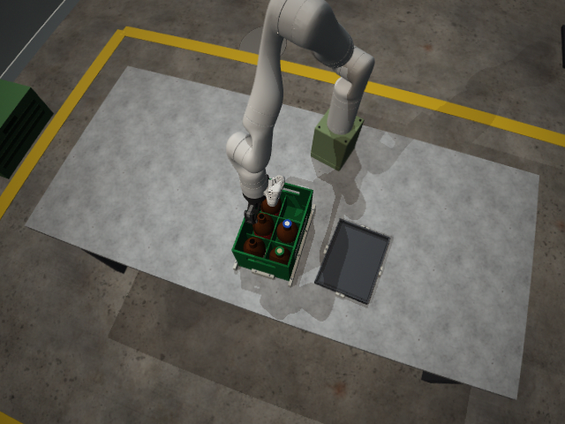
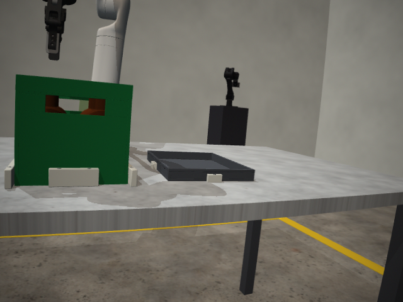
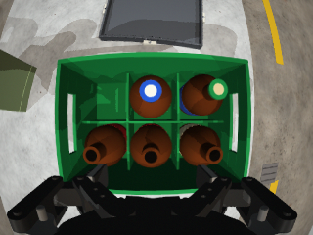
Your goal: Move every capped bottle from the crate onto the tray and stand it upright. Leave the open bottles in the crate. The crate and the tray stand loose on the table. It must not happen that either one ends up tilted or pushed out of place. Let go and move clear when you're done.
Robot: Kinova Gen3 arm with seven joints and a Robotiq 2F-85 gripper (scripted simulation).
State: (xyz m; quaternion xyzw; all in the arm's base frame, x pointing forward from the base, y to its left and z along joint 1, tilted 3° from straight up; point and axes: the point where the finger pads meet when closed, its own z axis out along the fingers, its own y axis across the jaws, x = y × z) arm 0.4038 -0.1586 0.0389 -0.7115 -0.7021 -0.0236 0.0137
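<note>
Right now the crate is 150 mm below my hand and 40 mm to the left of it. Also, from my hand: tray: 330 mm to the left, 220 mm below, 10 mm ahead.
</note>
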